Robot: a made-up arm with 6 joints. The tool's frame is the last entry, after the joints. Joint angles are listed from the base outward.
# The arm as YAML. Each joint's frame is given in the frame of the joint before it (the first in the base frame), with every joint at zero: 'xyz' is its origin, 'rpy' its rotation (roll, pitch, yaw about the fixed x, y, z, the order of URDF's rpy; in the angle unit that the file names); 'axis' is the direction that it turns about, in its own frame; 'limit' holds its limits. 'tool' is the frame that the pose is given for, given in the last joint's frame.
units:
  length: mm
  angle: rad
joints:
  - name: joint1
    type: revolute
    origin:
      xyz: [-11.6, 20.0, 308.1]
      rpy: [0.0, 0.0, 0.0]
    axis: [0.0, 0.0, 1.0]
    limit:
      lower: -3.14
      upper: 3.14
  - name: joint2
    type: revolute
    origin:
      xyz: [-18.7, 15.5, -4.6]
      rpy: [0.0, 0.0, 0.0]
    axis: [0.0, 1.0, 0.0]
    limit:
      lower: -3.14
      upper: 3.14
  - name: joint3
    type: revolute
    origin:
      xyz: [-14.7, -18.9, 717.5]
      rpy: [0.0, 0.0, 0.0]
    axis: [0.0, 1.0, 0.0]
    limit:
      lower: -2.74
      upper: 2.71
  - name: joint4
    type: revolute
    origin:
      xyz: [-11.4, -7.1, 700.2]
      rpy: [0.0, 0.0, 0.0]
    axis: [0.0, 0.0, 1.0]
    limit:
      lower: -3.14
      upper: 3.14
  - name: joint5
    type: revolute
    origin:
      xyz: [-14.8, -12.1, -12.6]
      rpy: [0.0, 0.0, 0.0]
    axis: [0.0, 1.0, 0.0]
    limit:
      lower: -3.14
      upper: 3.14
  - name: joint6
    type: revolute
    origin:
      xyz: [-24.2, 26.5, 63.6]
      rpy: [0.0, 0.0, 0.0]
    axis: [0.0, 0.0, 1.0]
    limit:
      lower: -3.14
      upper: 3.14
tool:
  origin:
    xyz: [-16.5, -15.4, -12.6]
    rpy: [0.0, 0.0, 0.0]
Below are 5 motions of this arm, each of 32 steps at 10 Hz.
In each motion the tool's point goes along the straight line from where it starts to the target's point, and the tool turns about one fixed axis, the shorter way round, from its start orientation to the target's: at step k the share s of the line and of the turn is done. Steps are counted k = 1, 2, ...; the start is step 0. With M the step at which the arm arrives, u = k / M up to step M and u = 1 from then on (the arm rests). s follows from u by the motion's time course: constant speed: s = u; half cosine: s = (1 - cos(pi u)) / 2; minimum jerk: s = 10 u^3 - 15 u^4 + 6 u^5.
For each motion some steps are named. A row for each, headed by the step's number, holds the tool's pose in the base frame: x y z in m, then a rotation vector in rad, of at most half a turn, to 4 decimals.
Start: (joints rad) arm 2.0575 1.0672 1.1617 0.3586 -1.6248 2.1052
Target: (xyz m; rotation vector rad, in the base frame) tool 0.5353 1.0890 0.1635 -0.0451 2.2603 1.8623
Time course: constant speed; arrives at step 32
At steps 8, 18, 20, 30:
8: -0.2746 1.0844 0.2697 -0.3535 -1.1688 -2.2457
18: 0.0628 1.0863 0.2255 -0.2139 -1.7462 -2.2853
20: 0.1303 1.0867 0.2166 -0.1812 -1.8647 -2.2798
30: 0.4678 1.0886 0.1724 -0.0075 2.2486 1.9800

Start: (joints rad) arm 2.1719 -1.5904 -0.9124 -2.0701 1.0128 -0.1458
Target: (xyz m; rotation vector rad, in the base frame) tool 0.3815 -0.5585 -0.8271 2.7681 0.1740 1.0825
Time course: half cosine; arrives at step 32
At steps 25, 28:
25: 0.4137 -0.6016 -0.7713 2.7316 0.3881 1.1216
28: 0.3923 -0.5730 -0.8084 2.7575 0.2459 1.0963

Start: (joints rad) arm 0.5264 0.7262 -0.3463 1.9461 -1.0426 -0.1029
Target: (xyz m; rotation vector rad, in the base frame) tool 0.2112 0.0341 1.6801 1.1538 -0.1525 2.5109
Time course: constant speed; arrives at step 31
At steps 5, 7, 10, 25, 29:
5: 0.5779 0.2612 1.5055 1.4123 -0.0383 1.9515
7: 0.5497 0.2437 1.5189 1.3965 -0.0466 1.9954
10: 0.5074 0.2175 1.5391 1.3715 -0.0591 2.0610
25: 0.2958 0.0865 1.6398 1.2241 -0.1248 2.3844
29: 0.2394 0.0516 1.6667 1.1780 -0.1432 2.4689

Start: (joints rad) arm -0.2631 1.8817 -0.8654 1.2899 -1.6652 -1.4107
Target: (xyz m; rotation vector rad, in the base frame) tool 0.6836 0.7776 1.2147 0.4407 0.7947 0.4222
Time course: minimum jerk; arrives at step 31
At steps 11, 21, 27, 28, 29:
11: 1.0111 -0.0746 0.6604 1.2446 0.4164 -0.7100
21: 0.7676 0.5590 1.0725 0.6660 0.7216 0.1391
27: 0.6912 0.7579 1.2019 0.4616 0.7888 0.3969
28: 0.6870 0.7688 1.2090 0.4500 0.7921 0.4109
29: 0.6847 0.7749 1.2129 0.4436 0.7939 0.4187

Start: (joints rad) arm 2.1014 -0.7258 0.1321 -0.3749 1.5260 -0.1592
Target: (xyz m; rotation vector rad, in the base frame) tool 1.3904 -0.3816 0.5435 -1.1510 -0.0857 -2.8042
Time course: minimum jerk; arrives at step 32
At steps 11, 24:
11: 0.6710 -0.6623 1.2452 -0.4277 0.7116 2.0096
24: 1.2942 -0.4191 0.6373 0.9679 0.2130 2.9366

